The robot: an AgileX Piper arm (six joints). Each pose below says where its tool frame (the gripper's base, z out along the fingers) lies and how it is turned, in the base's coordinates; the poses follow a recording.
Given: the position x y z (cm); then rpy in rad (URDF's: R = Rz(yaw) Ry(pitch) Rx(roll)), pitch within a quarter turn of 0, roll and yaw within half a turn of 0.
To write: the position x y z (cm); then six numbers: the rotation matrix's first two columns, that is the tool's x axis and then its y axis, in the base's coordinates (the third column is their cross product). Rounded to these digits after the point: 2 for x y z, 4 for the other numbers.
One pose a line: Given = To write
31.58 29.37 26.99 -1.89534 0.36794 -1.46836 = 31.58 29.37 26.99 0.0954 -0.9282 -0.3597 -0.3521 0.3065 -0.8844
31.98 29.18 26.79 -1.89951 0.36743 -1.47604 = 31.98 29.18 26.79 0.0883 -0.9291 -0.3592 -0.3535 0.3079 -0.8833
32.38 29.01 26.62 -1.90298 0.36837 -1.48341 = 32.38 29.01 26.62 0.0814 -0.9294 -0.3601 -0.3546 0.3106 -0.8819
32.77 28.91 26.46 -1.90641 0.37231 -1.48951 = 32.77 28.91 26.46 0.0756 -0.9284 -0.3638 -0.3562 0.3156 -0.8795
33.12 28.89 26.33 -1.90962 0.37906 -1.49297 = 33.12 28.89 26.33 0.0722 -0.9262 -0.3700 -0.3585 0.3221 -0.8762
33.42 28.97 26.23 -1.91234 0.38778 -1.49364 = 33.42 28.97 26.23 0.0714 -0.9230 -0.3781 -0.3614 0.3294 -0.8723
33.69 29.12 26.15 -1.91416 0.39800 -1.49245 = 33.69 29.12 26.15 0.0721 -0.9190 -0.3876 -0.3642 0.3375 -0.8680
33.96 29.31 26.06 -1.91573 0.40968 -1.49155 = 33.96 29.31 26.06 0.0726 -0.9144 -0.3983 -0.3667 0.3469 -0.8632
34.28 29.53 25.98 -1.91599 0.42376 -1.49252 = 34.28 29.53 25.98 0.0713 -0.9088 -0.4112 -0.3676 0.3593 -0.8578
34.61 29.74 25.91 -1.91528 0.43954 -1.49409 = 34.61 29.74 25.91 0.0693 -0.9023 -0.4255 -0.3674 0.3735 -0.8518
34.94 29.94 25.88 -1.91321 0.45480 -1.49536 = 34.94 29.94 25.88 0.0677 -0.8958 -0.4393 -0.3660 0.3873 -0.8462
